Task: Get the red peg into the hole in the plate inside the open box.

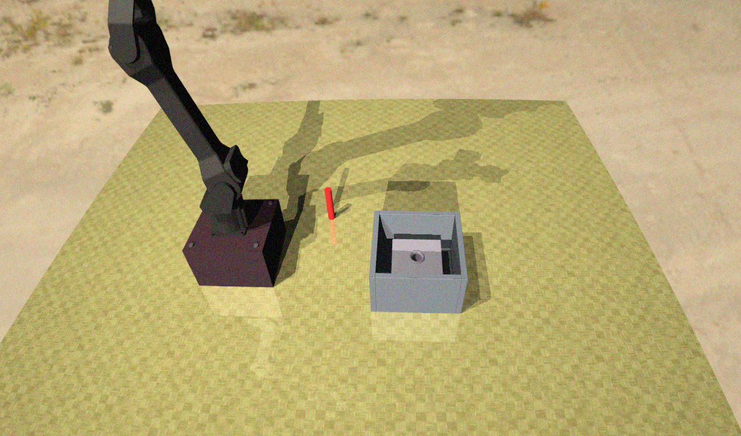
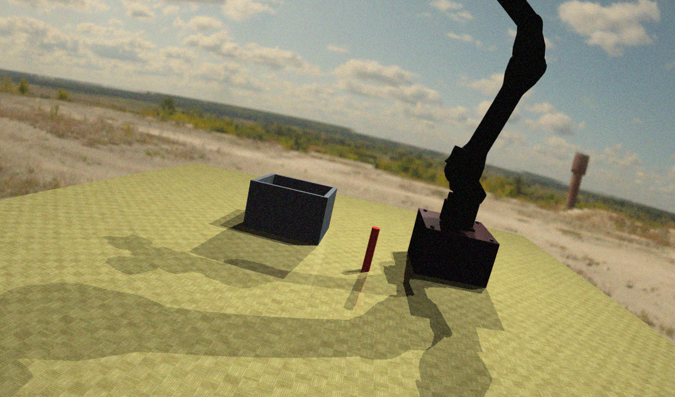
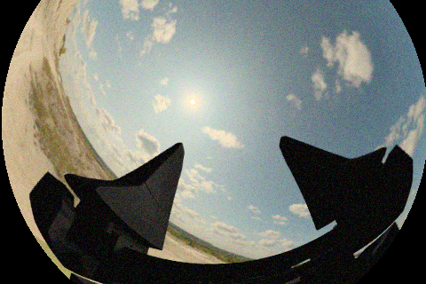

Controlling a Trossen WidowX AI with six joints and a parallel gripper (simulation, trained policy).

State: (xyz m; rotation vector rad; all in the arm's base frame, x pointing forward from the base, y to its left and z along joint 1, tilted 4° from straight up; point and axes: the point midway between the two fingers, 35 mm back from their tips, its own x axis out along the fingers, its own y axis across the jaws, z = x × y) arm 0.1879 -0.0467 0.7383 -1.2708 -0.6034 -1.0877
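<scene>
The red peg is 830 mm below my gripper tip, 110 mm to the left of it and 20 mm behind it. Round my gripper tip: grey box 840 mm below, 140 mm ahead, 70 mm to the right; then plate 820 mm below, 140 mm ahead, 70 mm to the right.
</scene>
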